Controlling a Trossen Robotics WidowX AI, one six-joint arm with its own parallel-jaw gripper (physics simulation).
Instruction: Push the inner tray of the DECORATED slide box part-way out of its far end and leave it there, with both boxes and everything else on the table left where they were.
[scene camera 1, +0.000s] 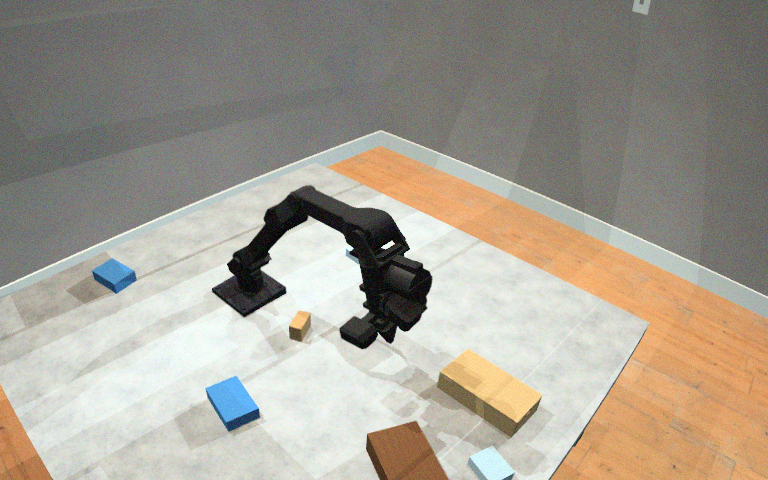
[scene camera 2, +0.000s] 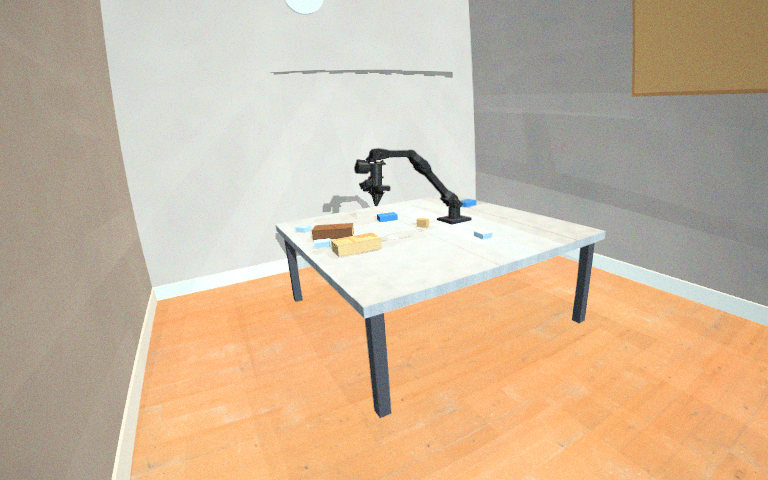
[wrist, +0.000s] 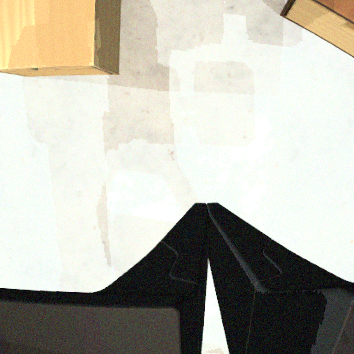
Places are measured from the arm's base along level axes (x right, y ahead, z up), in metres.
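Pixels of known places: gripper, fingertip midpoint: (scene camera 1: 390, 342) (scene camera 2: 376, 206) (wrist: 205, 214); arm's base, origin of the base link: (scene camera 1: 250, 286) (scene camera 2: 454, 217).
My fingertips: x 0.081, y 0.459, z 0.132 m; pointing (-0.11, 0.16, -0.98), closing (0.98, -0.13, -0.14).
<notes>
Ahead of a thing's pixels: the offset from my fingertips to its top centre. "pt": to the spot under its first point. Level surfaces: height alone.
A pale yellow wooden box @(dx -0.105, dy +0.192, dz -0.097 m) (scene camera 1: 489, 384) (scene camera 2: 356, 245) (wrist: 55, 35) lies flat on the table. A darker brown box @(dx +0.168, dy +0.160, dz -0.097 m) (scene camera 1: 404, 450) (scene camera 2: 333, 230) lies apart from it; its light wood tray end @(pt dx +0.092, dy +0.092, dz -0.126 m) (wrist: 320, 24) shows at the wrist view's upper right. The yellow box's near end shows as a thin strip with a small dark notch, with no tray sticking out there. No decoration can be made out on either box. My gripper (scene camera 1: 390, 340) (scene camera 2: 376, 203) (wrist: 205, 214) is shut and empty, pointing down above the table on the arm-base side of both boxes, touching neither. The boxes' far ends are hidden in the wrist view.
A light blue block @(dx +0.063, dy +0.277, dz -0.123 m) (scene camera 1: 491, 464) (scene camera 2: 322, 243) lies between the boxes, another @(dx +0.398, dy +0.224, dz -0.123 m) (scene camera 2: 303, 229) beyond the brown box, a third @(dx -0.392, dy -0.325, dz -0.123 m) (scene camera 2: 483, 234) near the base. Blue blocks @(dx +0.228, dy -0.225, dz -0.117 m) (scene camera 1: 232, 401) @(dx +0.125, dy -0.791, dz -0.117 m) (scene camera 1: 113, 274) and a small tan block @(dx -0.039, dy -0.261, dz -0.108 m) (scene camera 1: 300, 326) (scene camera 2: 423, 223) stand on the table @(dz -0.148 m) (scene camera 2: 424, 271).
</notes>
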